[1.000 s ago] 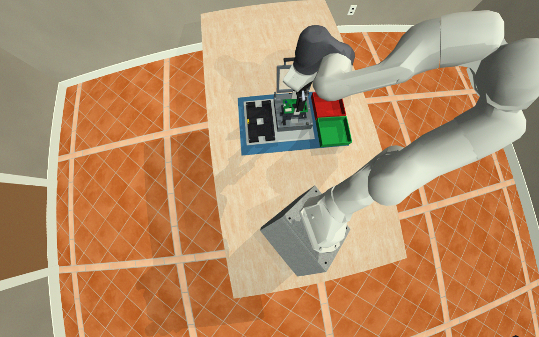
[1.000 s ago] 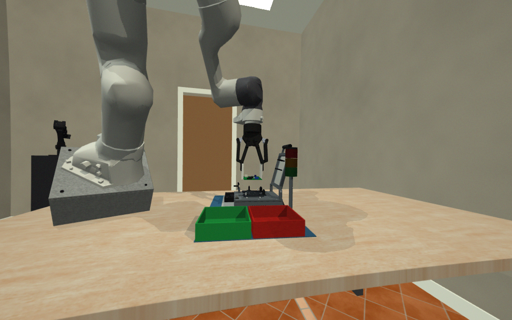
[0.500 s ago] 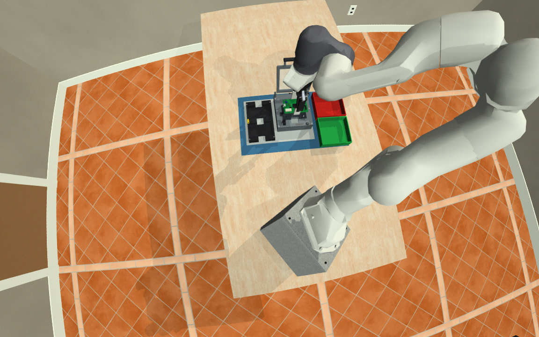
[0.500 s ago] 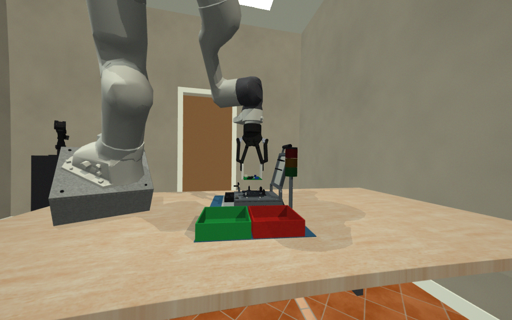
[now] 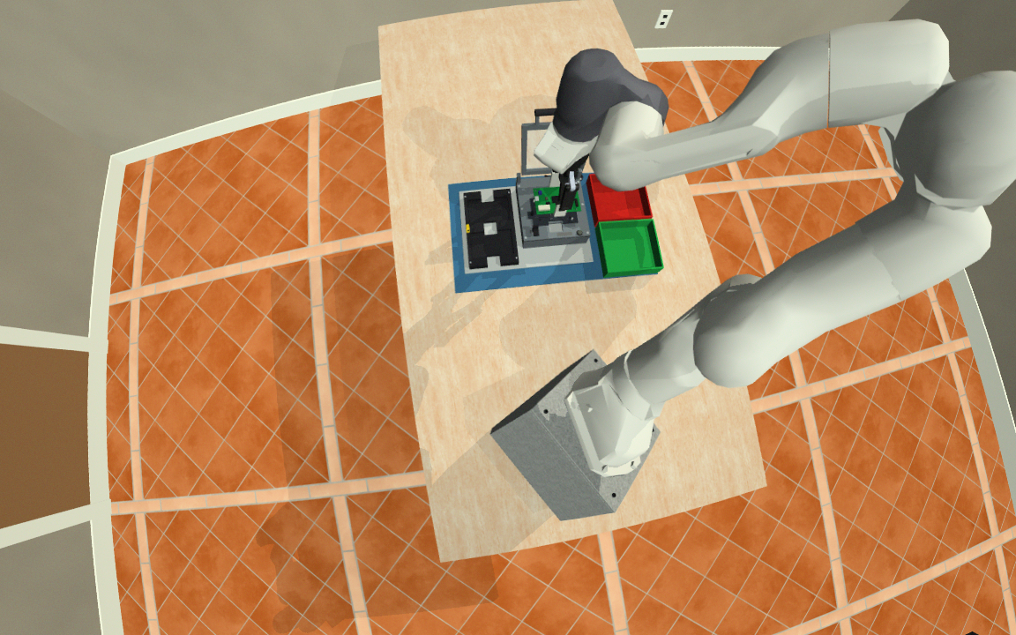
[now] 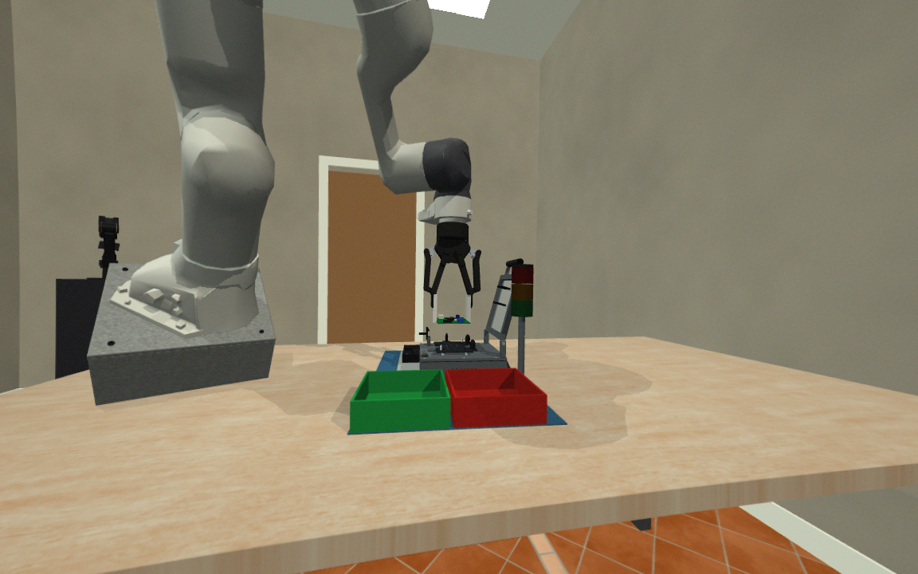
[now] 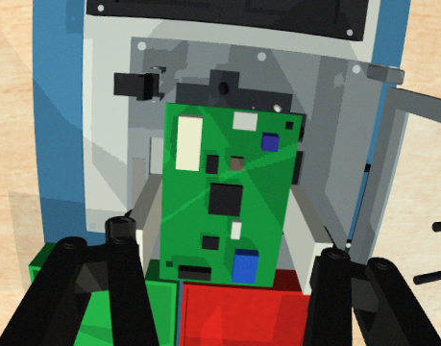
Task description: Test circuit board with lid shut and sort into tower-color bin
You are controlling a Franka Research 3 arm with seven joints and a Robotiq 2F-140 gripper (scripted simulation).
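The tester plate is 80 mm below my hand, 10 mm to the left of it and 10 mm ahead of it. The rest, counted from my hand: latch hook (60 mm to the left, 60 mm below, 60 mm behind); green circuit board (20 mm below); tester lid (130 mm ahead, 30 mm above, 10 mm to the right).
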